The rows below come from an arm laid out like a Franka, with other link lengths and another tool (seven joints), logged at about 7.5 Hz.
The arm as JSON. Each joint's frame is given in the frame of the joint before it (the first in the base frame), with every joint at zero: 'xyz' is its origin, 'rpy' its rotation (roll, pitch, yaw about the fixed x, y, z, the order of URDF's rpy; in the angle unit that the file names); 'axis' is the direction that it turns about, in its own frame. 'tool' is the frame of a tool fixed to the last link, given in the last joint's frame.
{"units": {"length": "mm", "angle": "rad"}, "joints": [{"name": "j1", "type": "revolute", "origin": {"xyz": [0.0, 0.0, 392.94], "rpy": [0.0, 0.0, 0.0]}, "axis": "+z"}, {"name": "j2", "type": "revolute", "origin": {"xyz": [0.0, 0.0, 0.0], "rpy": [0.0, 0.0, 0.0]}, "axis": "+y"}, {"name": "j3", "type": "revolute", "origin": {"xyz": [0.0, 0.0, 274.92], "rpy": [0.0, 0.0, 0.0]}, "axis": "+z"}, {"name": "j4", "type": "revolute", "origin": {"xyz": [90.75, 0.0, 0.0], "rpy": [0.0, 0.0, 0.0]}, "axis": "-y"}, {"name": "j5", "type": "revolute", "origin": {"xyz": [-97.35, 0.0, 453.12], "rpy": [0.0, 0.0, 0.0]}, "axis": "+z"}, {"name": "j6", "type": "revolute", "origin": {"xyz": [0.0, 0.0, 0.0], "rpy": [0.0, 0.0, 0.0]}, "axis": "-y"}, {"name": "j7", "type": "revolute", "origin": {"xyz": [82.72, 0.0, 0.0], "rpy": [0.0, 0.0, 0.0]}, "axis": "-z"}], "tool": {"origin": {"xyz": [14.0, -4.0, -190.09], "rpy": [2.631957, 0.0, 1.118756]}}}
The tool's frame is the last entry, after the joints.
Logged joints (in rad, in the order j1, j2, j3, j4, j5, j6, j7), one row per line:
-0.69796, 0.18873, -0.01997, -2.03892, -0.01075, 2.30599, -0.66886
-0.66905, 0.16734, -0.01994, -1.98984, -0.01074, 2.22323, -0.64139
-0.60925, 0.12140, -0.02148, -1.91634, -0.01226, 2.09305, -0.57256
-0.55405, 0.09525, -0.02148, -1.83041, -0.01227, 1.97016, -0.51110
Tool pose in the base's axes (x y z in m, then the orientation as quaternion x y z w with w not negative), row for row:
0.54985, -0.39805, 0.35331, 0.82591, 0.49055, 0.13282, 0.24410
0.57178, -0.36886, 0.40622, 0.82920, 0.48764, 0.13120, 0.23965
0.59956, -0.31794, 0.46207, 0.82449, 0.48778, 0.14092, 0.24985
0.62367, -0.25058, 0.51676, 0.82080, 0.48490, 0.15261, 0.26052
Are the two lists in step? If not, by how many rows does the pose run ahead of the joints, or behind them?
The pose runs 2 rows ahead of the joints: the pose in row i belongs to the joints in row i + 2.
